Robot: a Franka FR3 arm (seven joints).
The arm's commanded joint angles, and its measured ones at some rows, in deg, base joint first. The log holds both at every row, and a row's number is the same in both.
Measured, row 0: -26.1 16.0 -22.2 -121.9 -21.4 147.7 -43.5
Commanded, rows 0 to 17: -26.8 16.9 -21.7 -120.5 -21.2 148.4 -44.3; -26.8 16.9 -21.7 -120.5 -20.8 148.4 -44.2; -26.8 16.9 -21.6 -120.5 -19.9 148.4 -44.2; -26.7 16.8 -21.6 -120.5 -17.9 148.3 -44.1; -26.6 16.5 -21.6 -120.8 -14.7 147.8 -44.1; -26.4 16.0 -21.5 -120.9 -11.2 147.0 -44.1; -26.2 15.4 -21.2 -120.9 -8.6 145.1 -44.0; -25.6 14.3 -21.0 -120.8 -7.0 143.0 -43.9; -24.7 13.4 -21.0 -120.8 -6.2 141.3 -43.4; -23.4 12.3 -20.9 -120.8 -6.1 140.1 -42.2; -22.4 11.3 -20.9 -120.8 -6.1 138.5 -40.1; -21.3 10.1 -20.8 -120.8 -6.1 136.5 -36.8; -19.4 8.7 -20.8 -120.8 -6.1 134.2 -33.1; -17.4 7.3 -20.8 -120.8 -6.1 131.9 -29.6; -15.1 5.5 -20.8 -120.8 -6.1 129.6 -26.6; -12.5 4.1 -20.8 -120.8 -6.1 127.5 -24.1; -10.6 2.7 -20.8 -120.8 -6.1 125.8 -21.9; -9.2 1.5 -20.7 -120.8 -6.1 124.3 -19.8
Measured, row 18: -14.1 6.4 -20.5 -120.0 -7.2 129.7 -25.9
